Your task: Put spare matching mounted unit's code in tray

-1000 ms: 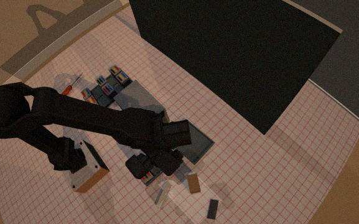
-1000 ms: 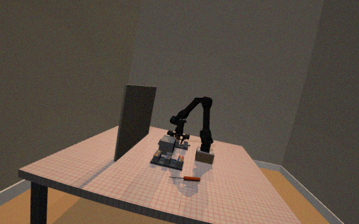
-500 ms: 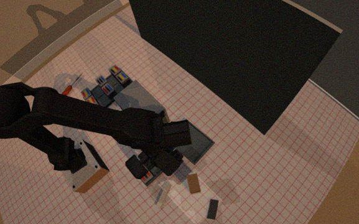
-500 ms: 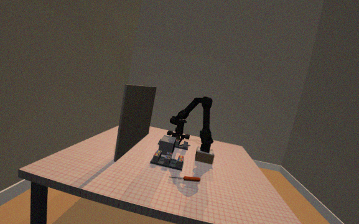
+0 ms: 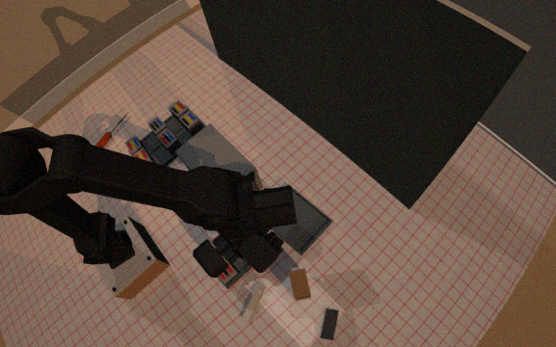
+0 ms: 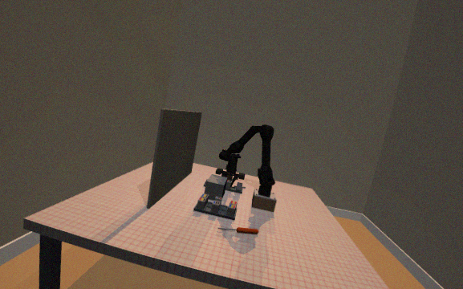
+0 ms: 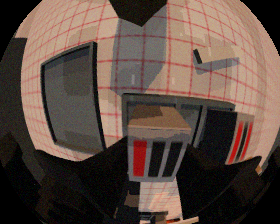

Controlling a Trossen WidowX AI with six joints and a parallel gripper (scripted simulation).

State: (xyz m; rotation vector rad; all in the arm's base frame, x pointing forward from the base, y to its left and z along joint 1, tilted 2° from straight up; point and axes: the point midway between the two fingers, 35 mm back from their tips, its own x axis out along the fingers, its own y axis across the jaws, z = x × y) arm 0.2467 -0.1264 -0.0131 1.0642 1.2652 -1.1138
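Right now the flat dark grey tray is 110 mm ahead of my gripper tip, 20 mm below it and 10 mm to the right of it. The rest, counted from my gripper tip: grey mounted unit: 180 mm to the left, 30 mm ahead, 30 mm above; then dark spare: 20 mm above; then brown block: 130 mm to the right, 40 mm ahead, 20 mm above.
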